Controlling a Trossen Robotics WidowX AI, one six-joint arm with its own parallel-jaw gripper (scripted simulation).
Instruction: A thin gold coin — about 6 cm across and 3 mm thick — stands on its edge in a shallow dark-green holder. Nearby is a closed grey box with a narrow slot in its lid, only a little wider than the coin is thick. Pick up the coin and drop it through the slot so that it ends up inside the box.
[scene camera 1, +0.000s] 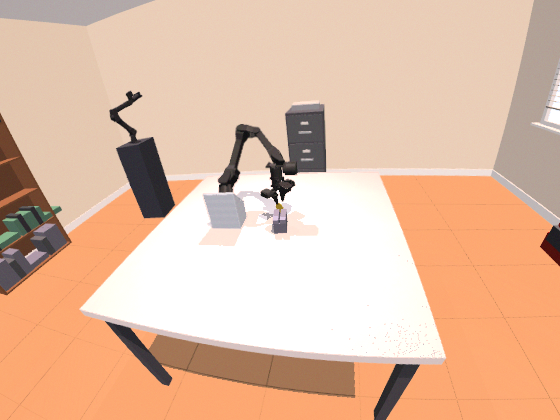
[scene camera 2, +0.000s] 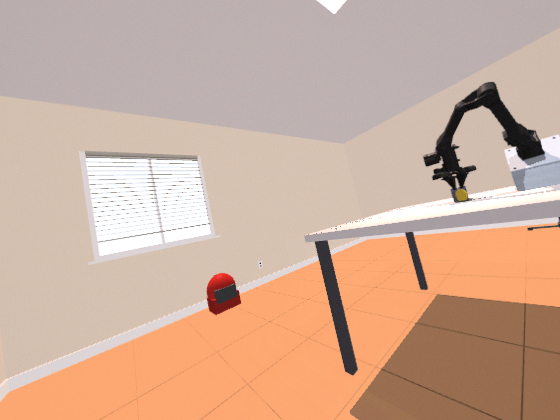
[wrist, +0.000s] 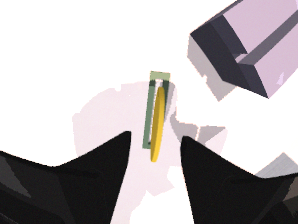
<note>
I see my gripper (wrist: 156, 140) and a gold coin (wrist: 158, 111).
</note>
